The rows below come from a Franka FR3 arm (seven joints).
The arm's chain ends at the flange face. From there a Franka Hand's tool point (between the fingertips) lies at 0.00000 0.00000 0.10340 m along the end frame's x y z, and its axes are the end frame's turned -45 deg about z.
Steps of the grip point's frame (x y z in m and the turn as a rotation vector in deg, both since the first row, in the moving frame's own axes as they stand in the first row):
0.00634, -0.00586, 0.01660, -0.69, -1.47, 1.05
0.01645, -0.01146, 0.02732, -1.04, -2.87, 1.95
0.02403, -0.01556, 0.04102, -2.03, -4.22, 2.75
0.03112, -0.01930, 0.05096, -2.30, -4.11, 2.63
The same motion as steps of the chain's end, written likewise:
0.00136, -0.01137, 0.01664, -1.53, -0.55, 1.05
0.00595, -0.02468, 0.02747, -2.76, -1.29, 1.95
0.00897, -0.03589, 0.04137, -4.42, -1.55, 2.75
0.01085, -0.04377, 0.05131, -4.53, -1.28, 2.63

